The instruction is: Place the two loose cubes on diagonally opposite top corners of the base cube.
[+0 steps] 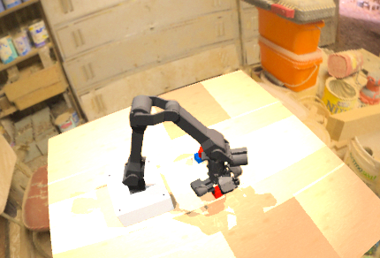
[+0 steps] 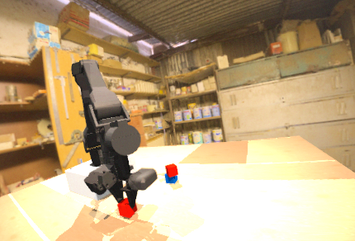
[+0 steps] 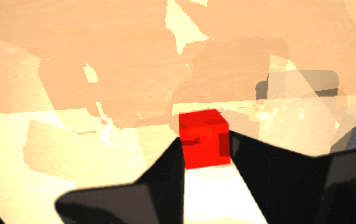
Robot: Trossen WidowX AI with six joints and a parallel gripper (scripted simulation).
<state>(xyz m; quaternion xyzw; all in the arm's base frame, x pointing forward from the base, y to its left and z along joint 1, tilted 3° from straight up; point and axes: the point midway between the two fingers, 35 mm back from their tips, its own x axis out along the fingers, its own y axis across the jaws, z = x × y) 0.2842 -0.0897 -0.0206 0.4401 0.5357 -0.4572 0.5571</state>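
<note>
My gripper tip is now 190 mm to the right of the red cube, 20 mm below it and 10 mm short of it. The rest, counted from my gripper tip: blue cube (200 mm to the left, 10 mm below).
</note>
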